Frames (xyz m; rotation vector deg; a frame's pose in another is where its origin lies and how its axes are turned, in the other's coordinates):
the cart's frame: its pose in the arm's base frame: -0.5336 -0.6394 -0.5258 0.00 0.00 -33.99
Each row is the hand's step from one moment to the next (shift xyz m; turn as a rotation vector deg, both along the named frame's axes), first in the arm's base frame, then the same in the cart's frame.
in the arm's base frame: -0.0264 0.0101 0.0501 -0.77 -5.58 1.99
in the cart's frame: -0.0275 -0.0064 0.0501 2.48 -5.06 1.99
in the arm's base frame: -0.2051 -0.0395 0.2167 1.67 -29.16 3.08
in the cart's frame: -0.1480 -0.1474 0.2167 17.69 -23.24 3.08
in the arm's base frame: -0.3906 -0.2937 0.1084 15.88 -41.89 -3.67
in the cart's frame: -0.1597 -0.4619 0.1084 36.59 -25.85 -3.67
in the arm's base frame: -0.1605 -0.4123 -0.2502 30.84 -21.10 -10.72
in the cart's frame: 0.0974 -0.4316 -0.2502 37.37 -0.25 -10.72
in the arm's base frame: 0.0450 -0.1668 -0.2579 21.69 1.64 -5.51
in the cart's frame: 0.1306 -0.1131 -0.2579 17.07 13.49 -5.51
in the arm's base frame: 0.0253 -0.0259 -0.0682 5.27 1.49 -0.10
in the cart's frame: 0.0355 -0.0073 -0.0682 3.54 4.18 -0.10
